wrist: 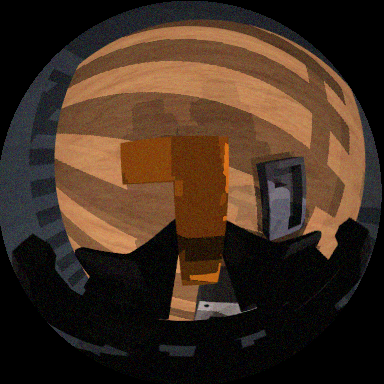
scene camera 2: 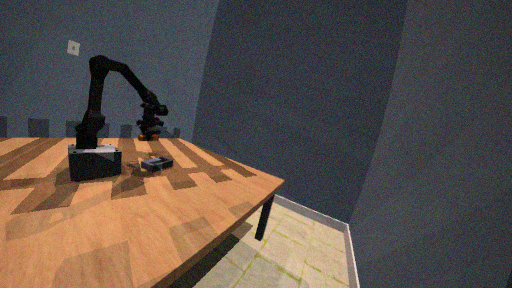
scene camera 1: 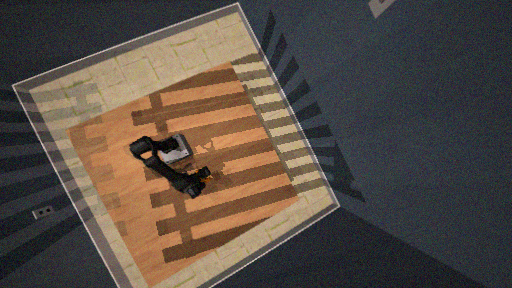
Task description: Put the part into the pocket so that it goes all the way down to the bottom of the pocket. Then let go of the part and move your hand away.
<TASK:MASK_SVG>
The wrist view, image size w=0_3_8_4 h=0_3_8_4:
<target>my gripper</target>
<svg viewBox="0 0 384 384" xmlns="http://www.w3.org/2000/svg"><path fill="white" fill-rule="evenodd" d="M368 229L349 217L338 226L334 235L337 245L327 259L316 248L321 237L320 230L274 242L226 220L222 257L241 312L201 320L164 320L169 316L178 258L175 218L129 253L108 252L88 247L76 248L75 256L89 275L83 286L85 291L82 295L72 290L54 269L56 254L50 244L33 233L12 250L12 268L29 300L47 323L85 342L101 347L107 344L127 352L127 356L103 352L97 355L92 351L75 347L93 360L123 374L157 383L215 384L240 379L270 368L315 339L345 306L337 310L334 304L360 279L370 254ZM159 344L199 345L200 355L171 356L168 351L159 351ZM264 329L266 335L253 340L254 344L236 349L234 339Z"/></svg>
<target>orange part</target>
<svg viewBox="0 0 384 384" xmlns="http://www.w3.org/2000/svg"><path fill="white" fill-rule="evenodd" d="M120 143L122 184L173 182L176 236L182 285L217 283L227 214L228 136L167 136Z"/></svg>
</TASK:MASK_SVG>
